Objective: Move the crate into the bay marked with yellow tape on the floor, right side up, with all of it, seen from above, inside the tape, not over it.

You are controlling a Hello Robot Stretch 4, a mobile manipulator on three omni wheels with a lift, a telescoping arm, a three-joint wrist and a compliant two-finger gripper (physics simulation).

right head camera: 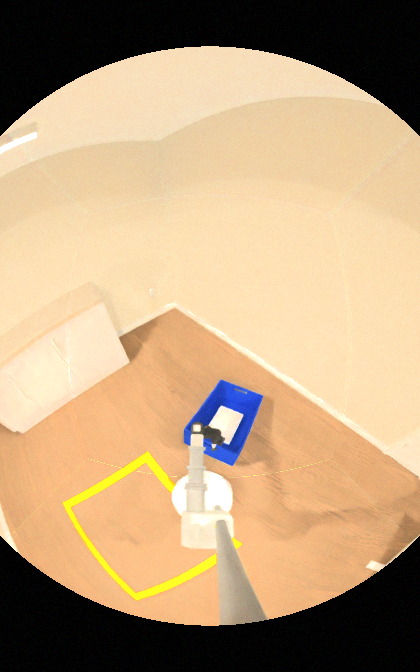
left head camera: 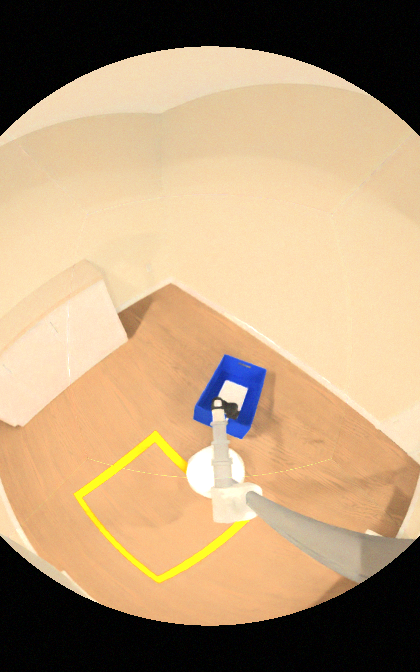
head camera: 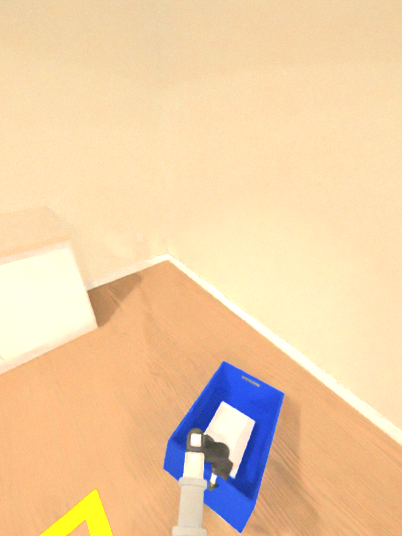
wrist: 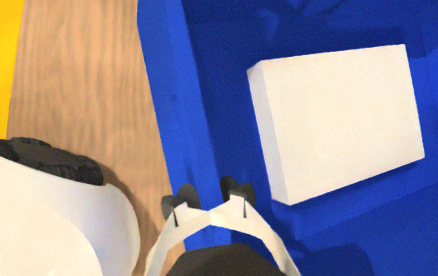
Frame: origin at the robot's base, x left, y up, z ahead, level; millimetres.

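Seen in the pictures: gripper, fingertip midpoint: [right head camera: 214, 446] [head camera: 214, 480] [wrist: 208, 196].
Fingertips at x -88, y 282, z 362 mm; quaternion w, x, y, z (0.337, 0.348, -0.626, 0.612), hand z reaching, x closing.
Observation:
A point is followed by its place in that frame.
The blue crate [head camera: 265, 430] @(x -399, y 16, z 658 mm) [left head camera: 255, 395] [right head camera: 250, 415] @(x -408, y 9, z 687 mm) [wrist: 170, 100] @(x 3, y 278, z 390 mm) is open side up, outside the bay, beyond its right-hand side in the head views. It looks slightly tilted; whether its base touches the floor is unclear. A white box [head camera: 237, 430] @(x -222, y 103, z 615 mm) [left head camera: 234, 391] [right head camera: 227, 422] @(x -192, y 111, z 596 mm) [wrist: 340, 125] @(x -167, y 122, z 567 mm) lies in it. My gripper [head camera: 216, 482] @(x -88, y 282, z 362 mm) [right head camera: 215, 445] @(x -88, y 282, z 362 mm) [wrist: 208, 196] @(x -88, y 282, z 362 mm) is shut on the crate's near end wall, one finger outside and one inside. The yellow tape [head camera: 70, 522] @(x 543, y -27, z 232 mm) [left head camera: 117, 464] [right head camera: 107, 480] @(x 808, y -28, z 1 mm) [wrist: 7, 60] @(x 329, y -28, z 176 mm) outlines the bay; my base and arm hide part of it.
My round white base [left head camera: 200, 470] [right head camera: 225, 492] @(x -154, y 186, z 34 mm) [wrist: 50, 225] @(x -7, y 186, z 167 mm) stands over the tape's right side, close to the crate. A white cabinet [head camera: 40, 305] @(x 1063, y 446, z 1095 mm) [left head camera: 65, 350] [right head camera: 65, 370] @(x 1327, y 398, z 843 mm) stands at the left. A wall with a white skirting board runs behind and right of the crate.

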